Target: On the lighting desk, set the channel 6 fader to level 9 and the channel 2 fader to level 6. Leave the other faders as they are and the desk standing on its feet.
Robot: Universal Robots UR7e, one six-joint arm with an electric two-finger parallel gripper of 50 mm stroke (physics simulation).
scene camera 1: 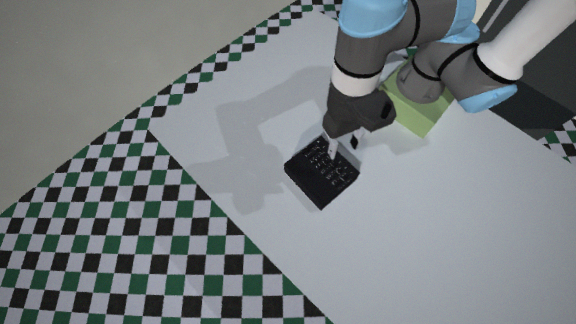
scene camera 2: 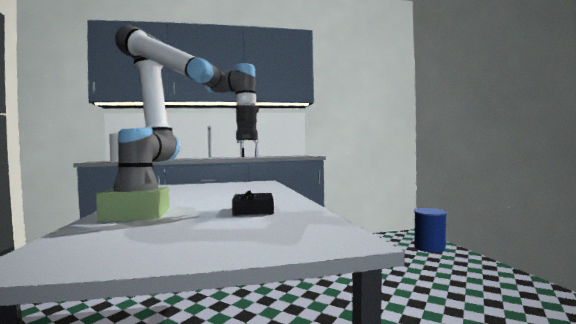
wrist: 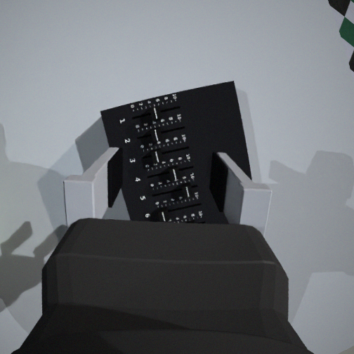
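Pixels of known places: gripper, between the fingertips: (scene camera 1: 342, 150) (scene camera 2: 249, 157); arm's base, origin of its link: (scene camera 1: 418, 84) (scene camera 2: 136, 189).
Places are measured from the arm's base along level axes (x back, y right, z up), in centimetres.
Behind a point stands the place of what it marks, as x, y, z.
Note:
The black lighting desk (scene camera 1: 312, 182) @[-47.4, 4.9, -3.8] (scene camera 2: 253, 205) @[-41.6, 13.6, -5.8] (wrist: 215, 115) sits level on the table; its feet cannot be made out. In the wrist view, the channel 2 fader (wrist: 156, 135) stands near level 4, and the channel 6 fader (wrist: 163, 216) stands low, around level 1 or 2. The channel 1, 3, 4 and 5 faders stand near 5, 3, 6 and 8. My gripper (scene camera 1: 343, 146) @[-42.0, 1.8, 10.9] (scene camera 2: 249, 151) @[-42.0, 1.8, 10.9] (wrist: 166, 168) is open and empty, pointing down well above the desk. Its body hides the desk's near end below channel 6 in the wrist view.
The white table (scene camera 1: 425, 240) @[-37.9, -28.3, -9.3] (scene camera 2: 200, 255) @[-25.4, 50.8, -9.3] carries the green block (scene camera 1: 417, 120) @[-9.7, -6.5, -3.4] (scene camera 2: 132, 205) @[-0.8, 8.8, -4.3] under the arm's base. Table edges border the checkered floor. A blue bin (scene camera 2: 430, 231) stands on the floor, and cabinets (scene camera 2: 200, 60) are behind the arm.

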